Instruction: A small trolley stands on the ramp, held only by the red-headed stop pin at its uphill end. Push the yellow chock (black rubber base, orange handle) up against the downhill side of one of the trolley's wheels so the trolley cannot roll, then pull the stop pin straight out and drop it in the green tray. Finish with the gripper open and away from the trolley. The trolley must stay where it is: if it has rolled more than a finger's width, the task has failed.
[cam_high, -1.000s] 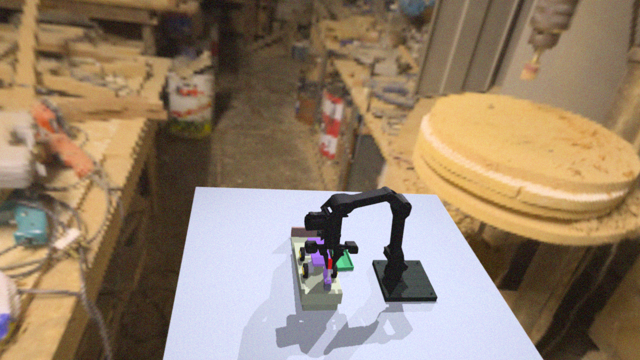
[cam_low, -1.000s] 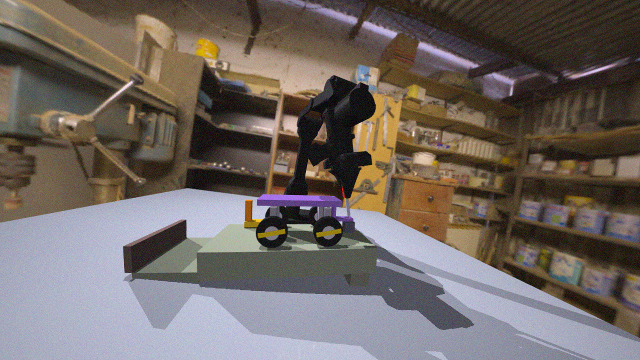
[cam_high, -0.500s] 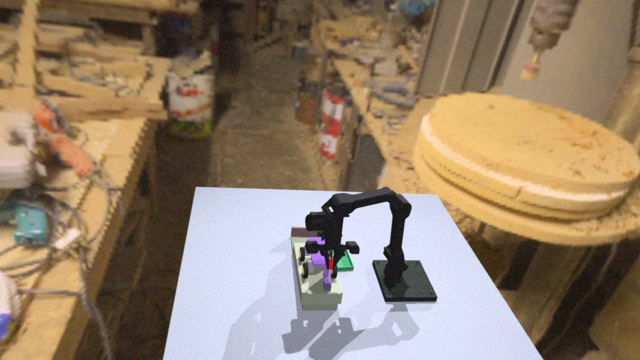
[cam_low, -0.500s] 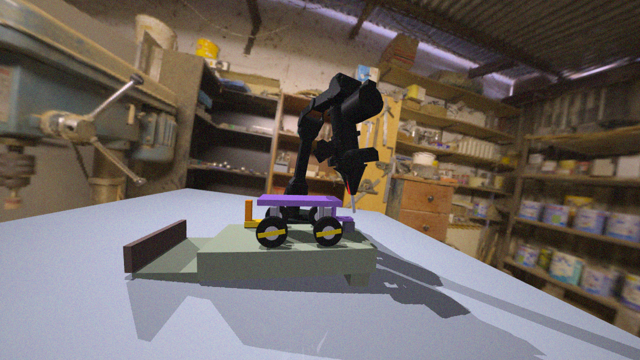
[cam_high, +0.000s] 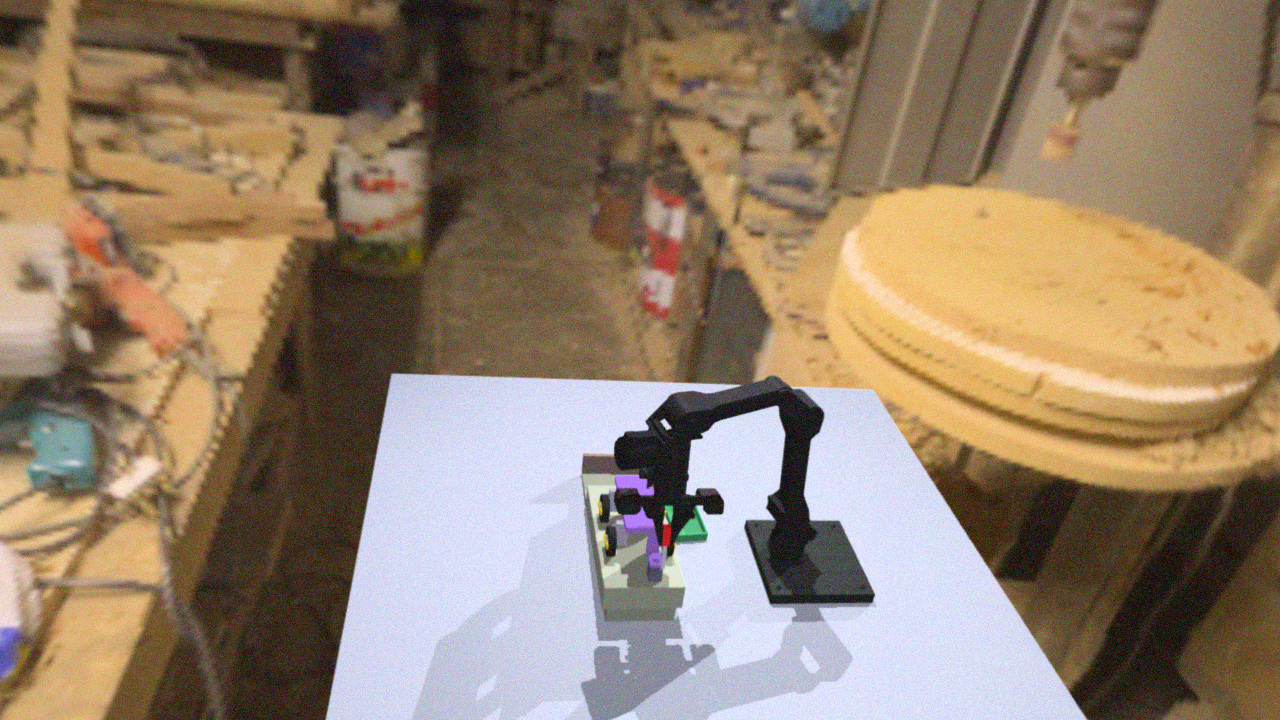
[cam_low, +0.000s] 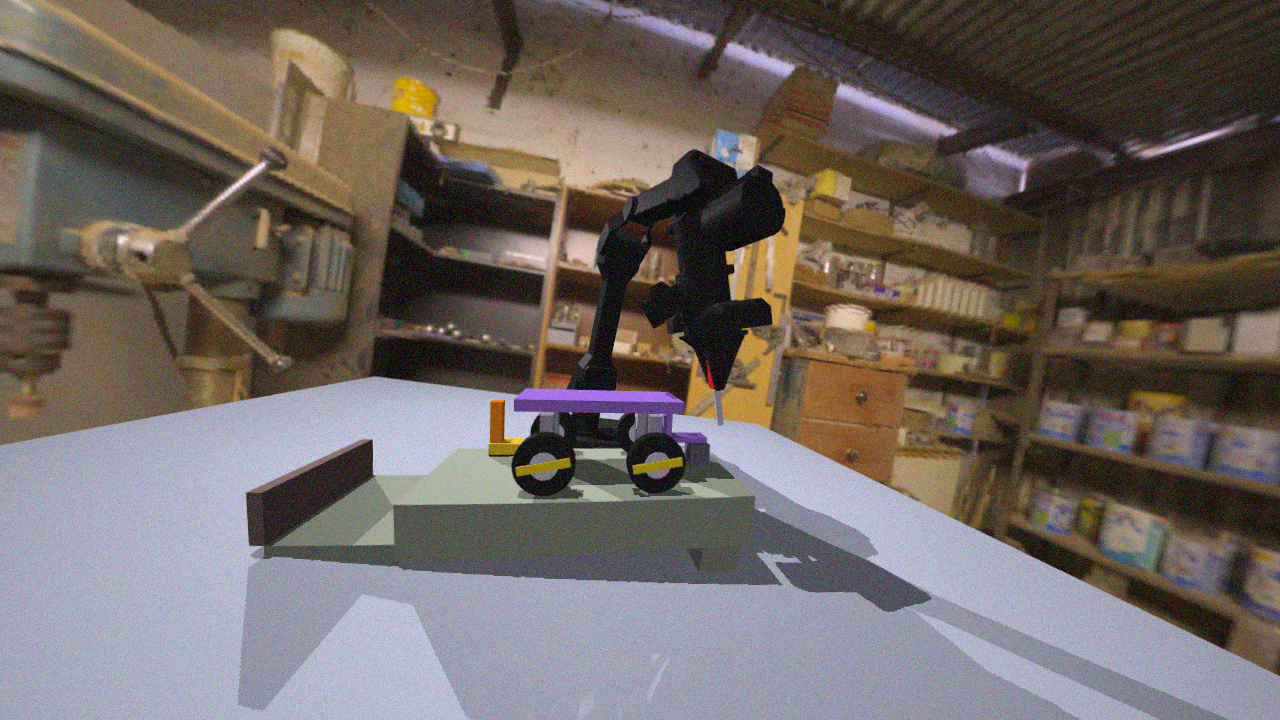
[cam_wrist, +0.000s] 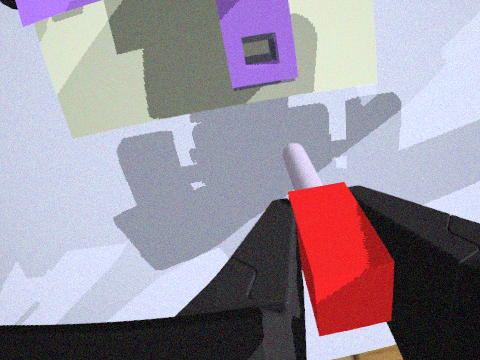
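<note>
My gripper tip is now 80 mm past the green tray, 260 mm to the left of it and 180 mm above it. Also, from my gripper tip: purple trolley: 40 mm ahead, 130 mm to the right, 60 mm below; then red-headed stop pin: right at my gripper tip; then grey-green ramp: 40 mm ahead, 140 mm to the right, 130 mm below.
</note>
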